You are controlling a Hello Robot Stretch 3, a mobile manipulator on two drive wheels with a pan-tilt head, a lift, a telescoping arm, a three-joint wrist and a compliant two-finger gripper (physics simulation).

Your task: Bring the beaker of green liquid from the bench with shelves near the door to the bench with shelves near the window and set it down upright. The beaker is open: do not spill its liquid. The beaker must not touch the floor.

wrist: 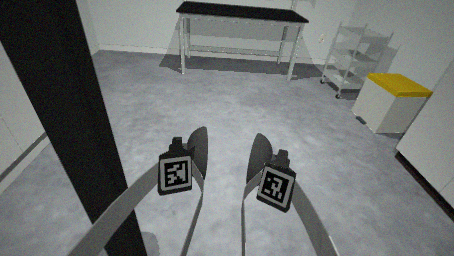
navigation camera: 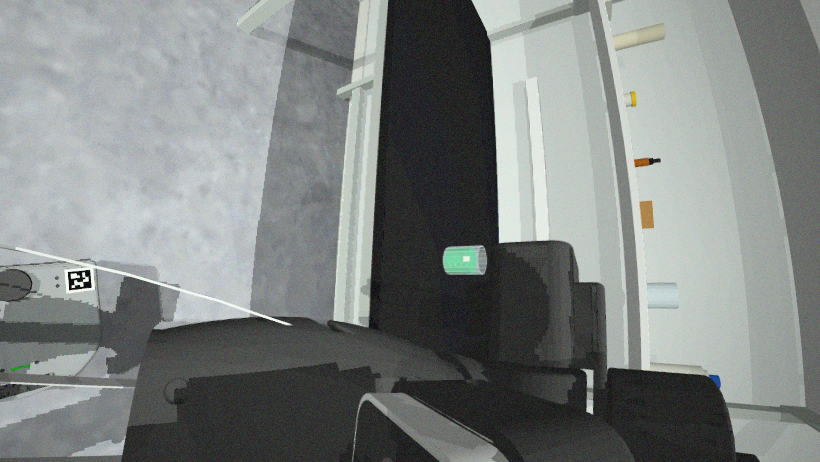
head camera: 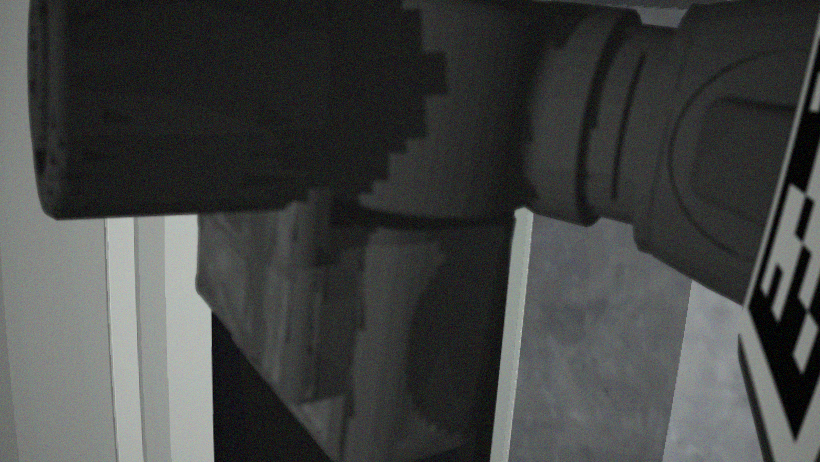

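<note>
The beaker of green liquid (navigation camera: 456,261) stands upright on the black top (navigation camera: 430,143) of the shelved bench in the sideways navigation view. It does not show in the head view, where dark arm and wrist parts cover much of the picture and a strip of the bench top (head camera: 241,401) shows. In the navigation view, dark wrist parts appear right beside the beaker's rim; their true distance I cannot tell. My gripper (wrist: 229,148) is open in the wrist view, with floor showing between the fingertips and no beaker there.
A shelf (navigation camera: 622,172) above the bench holds an orange bottle (navigation camera: 643,162), an orange box (navigation camera: 647,214) and a pale cylinder (navigation camera: 662,295). Across the room stand another black-topped bench (wrist: 240,12), a wheeled cart (wrist: 356,47) and a yellow-lidded bin (wrist: 372,102).
</note>
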